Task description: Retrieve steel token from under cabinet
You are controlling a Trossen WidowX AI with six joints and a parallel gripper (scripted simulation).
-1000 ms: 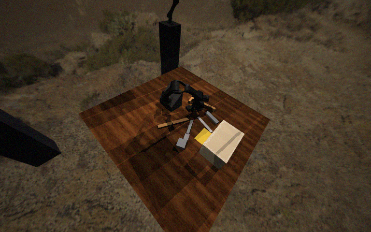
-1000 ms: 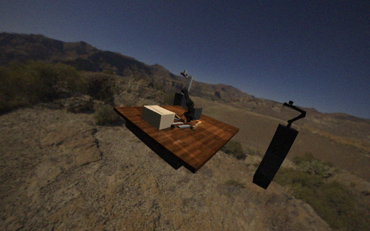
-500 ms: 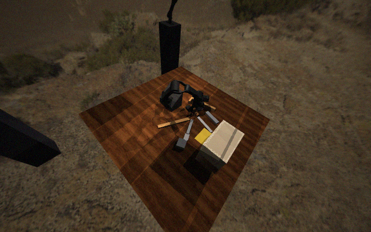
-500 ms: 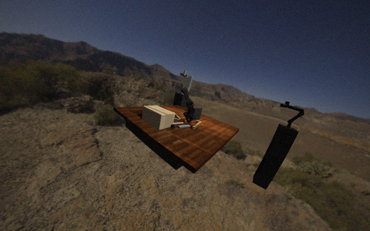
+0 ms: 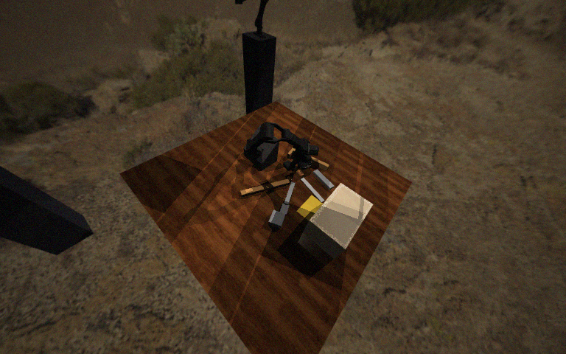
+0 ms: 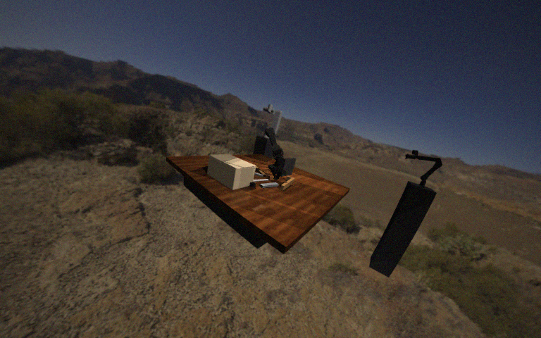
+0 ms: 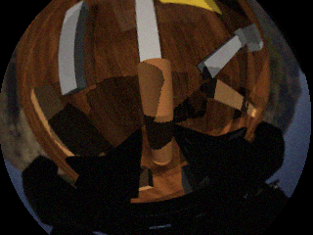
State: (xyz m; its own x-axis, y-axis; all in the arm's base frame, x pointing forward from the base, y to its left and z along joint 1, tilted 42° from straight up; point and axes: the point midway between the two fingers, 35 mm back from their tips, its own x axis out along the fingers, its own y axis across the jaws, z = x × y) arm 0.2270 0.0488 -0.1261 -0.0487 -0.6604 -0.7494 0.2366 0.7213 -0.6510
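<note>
Right now my gripper tip is 170 mm short of the grey bar and 70 mm to the right of it. The rest, counted from my gripper tip: wooden stick: 40 mm behind, 230 mm to the right; grey block: 150 mm ahead, 340 mm to the right, 10 mm above; grey scraper: 110 mm ahead, 210 mm to the right.
</note>
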